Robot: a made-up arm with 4 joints. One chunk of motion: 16 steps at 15 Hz.
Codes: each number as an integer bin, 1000 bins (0 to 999) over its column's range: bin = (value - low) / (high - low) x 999, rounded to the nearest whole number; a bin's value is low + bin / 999 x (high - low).
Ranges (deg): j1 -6..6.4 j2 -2.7..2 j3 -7.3..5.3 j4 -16.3..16
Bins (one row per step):
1: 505 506 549 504
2: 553 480 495 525
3: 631 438 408 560
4: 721 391 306 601
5: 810 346 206 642
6: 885 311 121 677
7: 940 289 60 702
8: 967 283 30 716
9: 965 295 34 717
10: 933 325 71 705
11: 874 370 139 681
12: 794 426 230 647
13: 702 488 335 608
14: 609 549 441 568
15: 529 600 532 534
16: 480 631 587 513
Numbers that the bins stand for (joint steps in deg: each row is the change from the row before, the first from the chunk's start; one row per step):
1: 0.268 -0.319 -0.376 -0.005
2: 0.864 -0.442 -1.057 0.674
3: 1.832 -0.639 -2.154 1.806
4: 2.949 -0.860 -3.441 3.132
5: 4.054 -1.072 -4.702 4.457
6: 4.985 -1.237 -5.774 5.589
7: 5.668 -1.340 -6.543 6.397
8: 6.003 -1.369 -6.922 6.850
9: 5.978 -1.312 -6.871 6.882
10: 5.581 -1.171 -6.405 6.494
11: 4.848 -0.959 -5.547 5.718
12: 3.855 -0.696 -4.399 4.619
13: 2.714 -0.404 -3.075 3.358
14: 1.559 -0.117 -1.738 2.065
15: 0.566 0.123 -0.590 0.965
16: -0.042 0.269 0.104 0.286

